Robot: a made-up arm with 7 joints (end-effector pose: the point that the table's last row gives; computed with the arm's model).
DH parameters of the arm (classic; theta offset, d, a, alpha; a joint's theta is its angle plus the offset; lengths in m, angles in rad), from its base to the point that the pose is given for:
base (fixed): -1.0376 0 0.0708 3.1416
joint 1: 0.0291 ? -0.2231 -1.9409
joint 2: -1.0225 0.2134 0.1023 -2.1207
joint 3: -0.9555 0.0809 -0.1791 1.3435
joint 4: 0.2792 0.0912 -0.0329 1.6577
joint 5: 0 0.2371 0.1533 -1.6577
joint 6: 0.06 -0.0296 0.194 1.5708
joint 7: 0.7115 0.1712 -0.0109 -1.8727
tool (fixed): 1.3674 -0.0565 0 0
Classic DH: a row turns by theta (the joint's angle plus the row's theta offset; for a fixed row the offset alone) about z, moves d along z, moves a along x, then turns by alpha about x.
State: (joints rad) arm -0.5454 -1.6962 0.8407 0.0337 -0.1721 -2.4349 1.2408
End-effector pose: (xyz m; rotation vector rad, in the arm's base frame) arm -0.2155 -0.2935 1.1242 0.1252 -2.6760 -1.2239
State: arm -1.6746 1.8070 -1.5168 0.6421 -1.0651 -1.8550 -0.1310
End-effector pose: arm 0.1507 -0.3783 0.6876 0.3741 -1.0035 -0.8290
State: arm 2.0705 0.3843 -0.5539 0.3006 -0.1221 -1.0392 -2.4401
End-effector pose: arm 0.3686 0.3994 0.8511 0.2304 -1.3812 -2.1223
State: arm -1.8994 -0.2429 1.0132 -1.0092 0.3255 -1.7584 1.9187
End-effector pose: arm -0.0539 -0.5311 1.3220 2.7634 -0.7658 -0.3718
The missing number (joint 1, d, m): -0.796
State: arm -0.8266 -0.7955 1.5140 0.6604 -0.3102 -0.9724 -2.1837
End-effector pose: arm -0.4747 -0.2679 0.6190 -2.4109 -0.8976 -0.0590
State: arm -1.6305 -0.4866 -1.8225 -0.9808 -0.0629 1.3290 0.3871
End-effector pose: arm -0.1253 -0.4962 0.8608 -2.5185 -1.1432 0.9252
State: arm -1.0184 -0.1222 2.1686 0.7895 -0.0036 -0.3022 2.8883
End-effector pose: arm -0.1228 -0.0839 0.4756 -0.7465 -0.6255 -0.6539
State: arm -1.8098 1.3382 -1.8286 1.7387 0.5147 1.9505 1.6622
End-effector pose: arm -0.0424 0.1185 0.9229 0.5805 0.1718 -1.4049
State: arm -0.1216 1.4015 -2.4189 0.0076 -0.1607 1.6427 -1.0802
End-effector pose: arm -0.2341 0.0655 0.9586 -1.6841 0.9786 -1.2487
